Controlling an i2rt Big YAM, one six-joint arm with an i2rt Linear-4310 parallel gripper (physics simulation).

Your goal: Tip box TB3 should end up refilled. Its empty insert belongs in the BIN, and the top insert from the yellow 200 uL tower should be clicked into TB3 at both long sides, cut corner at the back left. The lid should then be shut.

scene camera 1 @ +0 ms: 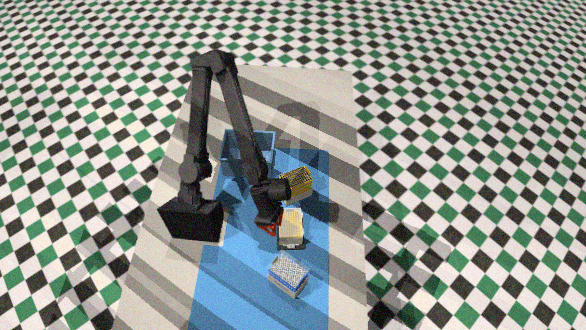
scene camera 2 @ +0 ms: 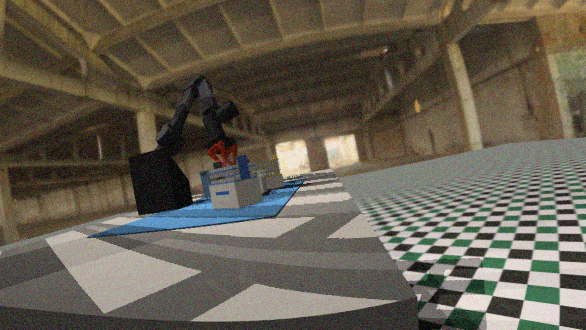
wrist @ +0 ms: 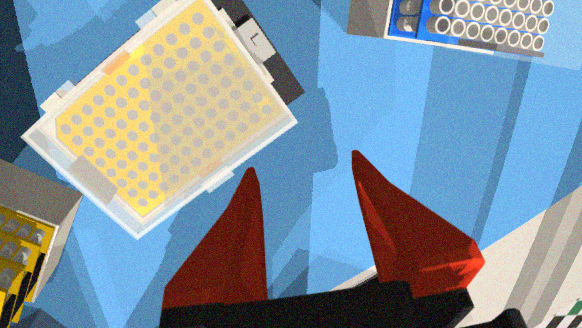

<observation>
my gripper: scene camera 1 276,230; scene camera 2; wrist
same spot on my gripper: (wrist: 424,264) = (scene camera 2: 223,142)
</observation>
